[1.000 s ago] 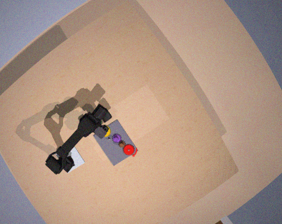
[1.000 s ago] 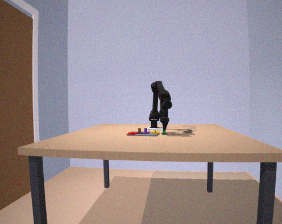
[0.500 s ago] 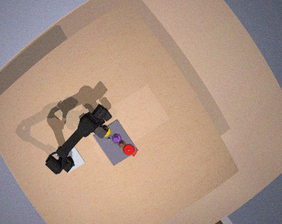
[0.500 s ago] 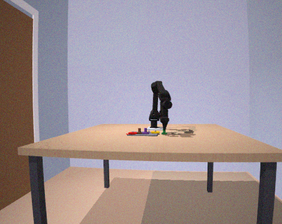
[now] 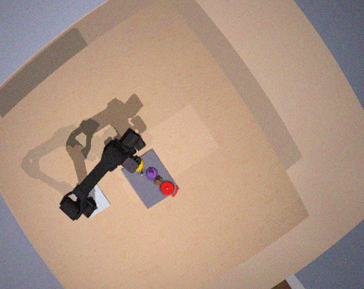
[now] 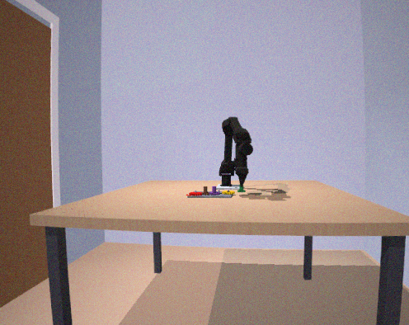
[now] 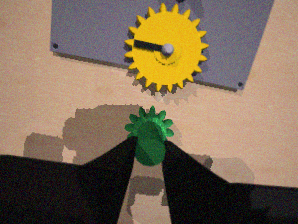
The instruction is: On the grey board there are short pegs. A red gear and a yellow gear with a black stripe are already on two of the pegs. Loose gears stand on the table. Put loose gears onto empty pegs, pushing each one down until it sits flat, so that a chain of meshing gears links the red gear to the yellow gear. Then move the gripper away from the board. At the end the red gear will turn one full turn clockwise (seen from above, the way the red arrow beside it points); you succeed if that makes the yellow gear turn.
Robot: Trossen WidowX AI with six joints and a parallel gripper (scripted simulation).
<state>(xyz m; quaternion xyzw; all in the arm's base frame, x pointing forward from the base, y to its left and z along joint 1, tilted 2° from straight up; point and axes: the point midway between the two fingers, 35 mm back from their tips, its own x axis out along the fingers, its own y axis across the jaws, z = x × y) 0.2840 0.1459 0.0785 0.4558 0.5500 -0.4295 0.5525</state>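
My gripper tip is 50 mm short of the purple gear, 130 mm to the left of it and 20 mm above it. Also, from my gripper tip: brown gear (70 mm ahead, 170 mm to the right, 20 mm below); then green gear (10 mm below); then yellow gear (10 mm ahead, 60 mm to the right, 30 mm below).
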